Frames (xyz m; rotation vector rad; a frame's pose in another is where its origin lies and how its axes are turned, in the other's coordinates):
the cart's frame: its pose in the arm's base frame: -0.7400 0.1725 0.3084 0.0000 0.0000 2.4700
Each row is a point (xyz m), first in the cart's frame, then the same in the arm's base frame.
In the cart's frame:
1: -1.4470 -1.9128 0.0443
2: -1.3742 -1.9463 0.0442
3: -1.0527 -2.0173 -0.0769
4: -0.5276 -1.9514 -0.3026
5: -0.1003 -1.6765 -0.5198
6: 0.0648 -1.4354 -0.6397
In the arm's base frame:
1: 1.5830 0.7695 0.3527
2: 1.5468 0.8411 0.3526
3: 1.3393 1.0967 0.2315
4: 0.8872 1.3718 0.0058
5: 0.3817 1.4225 -0.2114
6: 0.1024 1.3365 -0.3313

